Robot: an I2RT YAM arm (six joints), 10 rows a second.
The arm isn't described. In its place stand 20 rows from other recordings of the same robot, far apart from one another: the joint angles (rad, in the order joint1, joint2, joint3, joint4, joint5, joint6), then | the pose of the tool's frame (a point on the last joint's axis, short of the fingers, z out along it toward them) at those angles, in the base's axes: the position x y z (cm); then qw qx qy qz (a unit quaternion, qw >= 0).
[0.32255 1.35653 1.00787 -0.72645 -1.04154 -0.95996] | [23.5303 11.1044 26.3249 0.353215 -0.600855 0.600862 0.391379]
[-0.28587 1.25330 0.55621 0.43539 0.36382 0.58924] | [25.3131 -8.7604 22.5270 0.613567 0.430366 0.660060 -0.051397]
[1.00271 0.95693 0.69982 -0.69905 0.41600 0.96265] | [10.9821 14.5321 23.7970 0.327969 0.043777 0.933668 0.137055]
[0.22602 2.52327 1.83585 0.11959 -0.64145 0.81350] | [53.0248 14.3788 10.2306 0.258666 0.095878 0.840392 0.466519]
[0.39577 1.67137 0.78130 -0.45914 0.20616 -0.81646] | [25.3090 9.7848 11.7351 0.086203 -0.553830 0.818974 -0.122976]
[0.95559 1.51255 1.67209 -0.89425 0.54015 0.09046] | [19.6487 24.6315 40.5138 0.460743 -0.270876 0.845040 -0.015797]
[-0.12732 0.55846 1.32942 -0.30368 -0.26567 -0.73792] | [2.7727 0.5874 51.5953 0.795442 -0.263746 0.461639 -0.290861]
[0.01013 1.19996 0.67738 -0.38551 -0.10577 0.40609] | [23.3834 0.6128 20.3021 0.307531 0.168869 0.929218 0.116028]
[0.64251 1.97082 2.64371 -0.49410 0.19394 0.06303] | [31.1705 22.4727 57.5647 0.738217 -0.111117 0.632772 0.205641]
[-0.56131 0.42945 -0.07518 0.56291 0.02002 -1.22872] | [11.2084 -7.1318 16.3875 0.449617 -0.217873 0.650703 -0.571806]
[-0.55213 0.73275 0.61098 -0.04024 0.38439 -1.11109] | [14.6109 -10.5688 30.2632 0.320661 -0.087437 0.753074 -0.567812]
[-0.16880 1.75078 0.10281 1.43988 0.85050 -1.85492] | [19.6182 -6.0577 10.4202 0.032579 -0.355468 0.664663 -0.656357]
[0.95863 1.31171 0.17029 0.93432 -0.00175 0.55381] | [12.4168 17.6950 14.8373 0.457984 -0.156622 0.760448 0.432942]
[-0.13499 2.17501 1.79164 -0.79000 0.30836 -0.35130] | [45.5759 -7.2803 19.5254 0.153083 -0.074426 0.966305 -0.193083]
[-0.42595 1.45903 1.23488 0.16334 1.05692 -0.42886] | [29.1429 -16.6273 37.4334 0.386356 0.344607 0.629430 -0.579476]
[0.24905 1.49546 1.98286 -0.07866 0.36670 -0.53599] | [28.1192 5.8346 58.7125 0.799135 -0.065625 0.556937 -0.216559]
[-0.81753 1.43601 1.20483 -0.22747 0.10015 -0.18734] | [22.6460 -24.6705 32.8930 0.441566 0.288005 0.798319 -0.291134]
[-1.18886 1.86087 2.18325 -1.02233 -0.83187 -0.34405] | [16.7475 -34.6353 43.7889 0.532034 0.184567 0.826354 -0.003702]
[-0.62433 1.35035 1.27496 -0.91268 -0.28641 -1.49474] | [22.5440 -15.0026 32.2188 0.258331 -0.436868 0.842391 -0.181077]
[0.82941 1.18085 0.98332 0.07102 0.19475 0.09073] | [19.3971 20.1642 35.4692 0.621852 -0.209679 0.719673 0.226730]
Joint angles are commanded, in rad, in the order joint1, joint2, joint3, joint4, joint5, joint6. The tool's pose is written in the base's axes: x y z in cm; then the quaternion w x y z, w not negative. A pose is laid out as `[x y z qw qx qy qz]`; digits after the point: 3 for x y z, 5 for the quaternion.
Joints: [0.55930 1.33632 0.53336 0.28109 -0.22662 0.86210]
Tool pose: [22.141 14.804 18.151 0.31324 0.07374 0.85874 0.39875]
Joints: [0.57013 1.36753 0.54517 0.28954 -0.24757 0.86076]
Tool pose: [22.331 15.354 17.825 0.30119 0.06418 0.86146 0.40379]
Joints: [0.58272 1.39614 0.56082 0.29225 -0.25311 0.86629]
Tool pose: [22.542 15.925 17.602 0.29229 0.06066 0.86399 0.40548]
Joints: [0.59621 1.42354 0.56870 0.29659 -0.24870 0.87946]
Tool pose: [22.625 16.412 17.171 0.28307 0.06295 0.86761 0.40394]
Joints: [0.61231 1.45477 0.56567 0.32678 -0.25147 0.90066]
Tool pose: [22.582 16.944 16.545 0.27323 0.06484 0.86832 0.40884]
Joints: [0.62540 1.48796 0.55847 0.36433 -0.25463 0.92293]
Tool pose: [22.532 17.376 15.809 0.26399 0.06831 0.86861 0.41373]
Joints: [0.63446 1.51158 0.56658 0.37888 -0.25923 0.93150]
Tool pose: [22.655 17.807 15.547 0.25850 0.06706 0.86875 0.41708]
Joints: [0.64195 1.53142 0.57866 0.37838 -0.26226 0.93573]
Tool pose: [22.791 18.191 15.350 0.25234 0.06566 0.87066 0.41708]
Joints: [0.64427 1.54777 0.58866 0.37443 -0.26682 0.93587]
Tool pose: [22.949 18.413 15.151 0.24692 0.06455 0.87295 0.41573]
